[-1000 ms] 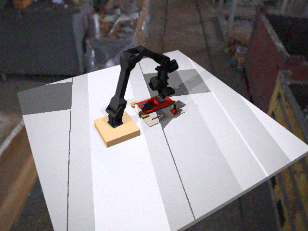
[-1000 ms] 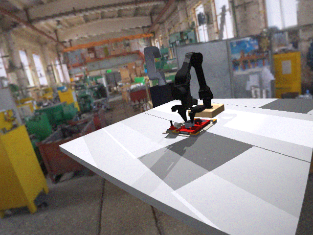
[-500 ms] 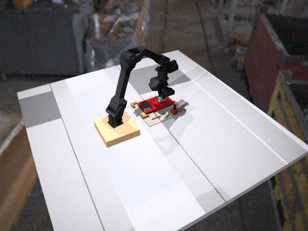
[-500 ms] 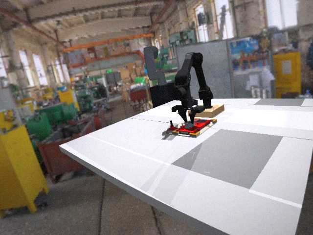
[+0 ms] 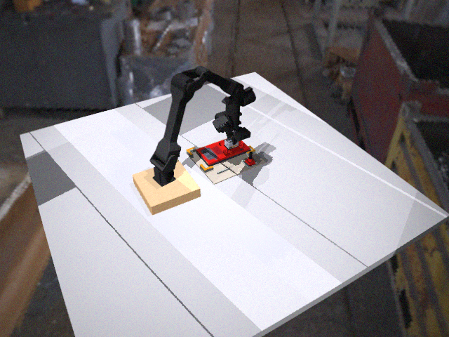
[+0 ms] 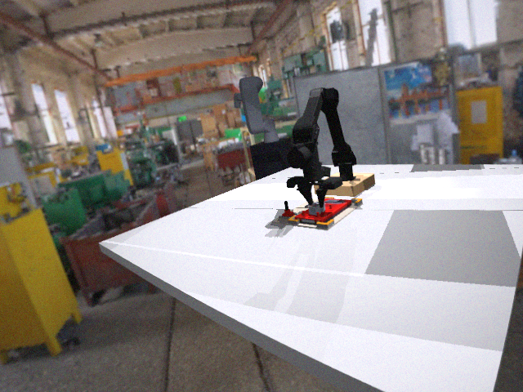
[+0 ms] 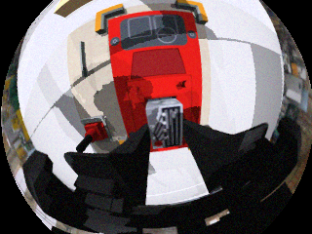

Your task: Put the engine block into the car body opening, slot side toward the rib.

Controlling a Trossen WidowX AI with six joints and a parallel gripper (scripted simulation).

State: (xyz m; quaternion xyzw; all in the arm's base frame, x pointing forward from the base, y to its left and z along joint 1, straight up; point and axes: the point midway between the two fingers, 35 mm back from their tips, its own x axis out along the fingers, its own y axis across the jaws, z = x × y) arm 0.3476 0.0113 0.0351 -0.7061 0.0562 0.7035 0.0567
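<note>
My gripper tip is now 12 cm to the left of the black upright peg and 1 cm above it. Also, from my gripper tip: grey engine block: 1 cm below.
</note>
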